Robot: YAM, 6 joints.
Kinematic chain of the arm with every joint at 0, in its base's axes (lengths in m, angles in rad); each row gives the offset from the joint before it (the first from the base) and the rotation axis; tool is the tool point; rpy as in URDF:
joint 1: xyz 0 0 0.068 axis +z
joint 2: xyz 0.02 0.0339 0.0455 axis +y
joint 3: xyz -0.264 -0.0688 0 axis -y
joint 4: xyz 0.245 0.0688 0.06 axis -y
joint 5: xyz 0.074 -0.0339 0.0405 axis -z
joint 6: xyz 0.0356 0 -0.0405 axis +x
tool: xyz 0 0 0 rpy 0 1.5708 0
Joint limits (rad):
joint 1: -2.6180..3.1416
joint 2: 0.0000..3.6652
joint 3: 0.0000..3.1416
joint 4: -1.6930..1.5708
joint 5: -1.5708..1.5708
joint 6: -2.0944..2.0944
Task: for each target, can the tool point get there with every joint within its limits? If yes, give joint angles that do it. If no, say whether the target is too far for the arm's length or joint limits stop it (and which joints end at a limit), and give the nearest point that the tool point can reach.
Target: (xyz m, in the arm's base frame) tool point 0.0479 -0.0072 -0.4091
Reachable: no: joint limits stop it (at a limit: joint 2) | nearest point 0.0827 -0.0124 -0.3405 | short by 0.077 m
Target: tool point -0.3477 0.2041 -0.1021
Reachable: yes | joints 2.5267 3.0263 1.9827 -1.2390 -1.2550 0.8512
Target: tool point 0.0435 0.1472 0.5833
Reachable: yes | joints -1.9848 0.4695 1.6062 0.2931 0.5750 0.5062
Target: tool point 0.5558 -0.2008 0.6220
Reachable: no: too far | nearest point 0.4584 -0.1656 0.5297 | short by 0.139 m
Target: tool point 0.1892 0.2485 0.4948
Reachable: yes | joints 0.9280 1.6359 2.1620 -1.0745 0.0696 1.5228
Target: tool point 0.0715 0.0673 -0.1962
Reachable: yes | joints 0.9508 3.3002 1.1462 -0.6904 0.5654 -0.0855
